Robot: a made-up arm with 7 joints.
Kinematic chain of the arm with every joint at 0, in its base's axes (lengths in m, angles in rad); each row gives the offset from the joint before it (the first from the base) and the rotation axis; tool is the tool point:
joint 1: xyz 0 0 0.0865 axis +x
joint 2: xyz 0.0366 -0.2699 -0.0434 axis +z
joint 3: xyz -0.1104 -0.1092 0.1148 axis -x
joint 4: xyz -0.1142 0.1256 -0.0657 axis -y
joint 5: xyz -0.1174 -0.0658 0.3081 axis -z
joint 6: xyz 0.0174 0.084 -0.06 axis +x
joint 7: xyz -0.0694 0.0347 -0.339 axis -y
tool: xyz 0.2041 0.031 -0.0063
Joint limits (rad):
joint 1: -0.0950..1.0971
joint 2: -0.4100..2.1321
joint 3: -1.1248..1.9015
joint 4: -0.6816..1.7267
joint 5: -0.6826..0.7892
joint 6: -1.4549..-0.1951
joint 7: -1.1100..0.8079
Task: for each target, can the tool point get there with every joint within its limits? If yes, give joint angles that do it. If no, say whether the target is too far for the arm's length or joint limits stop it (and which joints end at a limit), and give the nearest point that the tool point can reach.
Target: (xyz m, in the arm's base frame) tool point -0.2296 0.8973 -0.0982
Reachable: no: joint limits stop it (at a limit: joint 1, joint 2, joint 5, joint 6, joint 7) | nearest point -0.2136 0.3582 -0.1172 | short by 0.540 m
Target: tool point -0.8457 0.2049 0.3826
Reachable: no: joint limits stop it (at a limit: joint 1, joint 2, joint 3, joint 5, joint 6, joint 7) | nearest point -0.5500 0.0029 0.4070 | short by 0.359 m
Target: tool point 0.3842 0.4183 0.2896
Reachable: no: joint limits stop it (at a limit: joint 1, joint 2, joint 4, joint 5, joint 7) | nearest point 0.3972 -0.0421 0.2601 | short by 0.461 m
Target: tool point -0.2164 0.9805 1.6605
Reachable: no: too far | nearest point -0.3271 0.0356 0.4847 | short by 1.512 m
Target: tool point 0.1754 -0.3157 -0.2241
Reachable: yes | joints 0.7018 1.5584 1.2454 0.8553 -0.4961 -0.6386 0.1743
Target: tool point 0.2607 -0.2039 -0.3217
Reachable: yes | joints 0.9632 1.4857 -0.6900 0.1355 -0.1802 -1.1911 -0.3451
